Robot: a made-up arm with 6 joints.
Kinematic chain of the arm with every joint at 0, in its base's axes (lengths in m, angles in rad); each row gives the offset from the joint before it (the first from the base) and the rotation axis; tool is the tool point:
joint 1: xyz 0 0 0.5 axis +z
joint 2: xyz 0.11 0 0 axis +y
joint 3: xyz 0 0 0.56 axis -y
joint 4: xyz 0 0 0.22 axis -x
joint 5: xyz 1.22 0 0 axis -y
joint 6: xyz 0.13 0 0 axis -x
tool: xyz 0 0 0
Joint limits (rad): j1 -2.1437..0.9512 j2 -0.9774..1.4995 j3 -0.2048..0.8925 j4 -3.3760..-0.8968 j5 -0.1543..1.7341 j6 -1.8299..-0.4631
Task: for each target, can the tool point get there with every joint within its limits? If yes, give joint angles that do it. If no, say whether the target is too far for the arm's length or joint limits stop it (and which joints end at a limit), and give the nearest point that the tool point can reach.
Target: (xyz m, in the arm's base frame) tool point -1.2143 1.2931 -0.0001
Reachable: no: joint limits stop it (at a limit: joint 1, joint 3, joint 4, joint 5) | nearest point 0.3540 0.5475 -0.6394 | short by 1.850 m
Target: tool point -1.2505 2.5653 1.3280
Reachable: no: too far | nearest point -0.4411 0.9050 1.8906 | short by 1.931 m
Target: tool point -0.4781 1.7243 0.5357
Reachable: no: joint limits stop it (at a limit: joint 1, joint 3, joint 4, joint 5) | nearest point 0.7717 1.1332 0.5443 | short by 1.383 m
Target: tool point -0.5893 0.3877 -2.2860
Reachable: no: too far | nearest point -0.4062 -0.5399 -0.8080 | short by 1.754 m
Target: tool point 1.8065 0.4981 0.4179
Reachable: yes | joints 0.3276 1.0906 0.6437 -1.3997 1.0276 -1.2738
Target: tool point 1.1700 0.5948 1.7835
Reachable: yes | joints 0.5327 0.1384 0.5519 -1.6163 0.6818 -0.9780
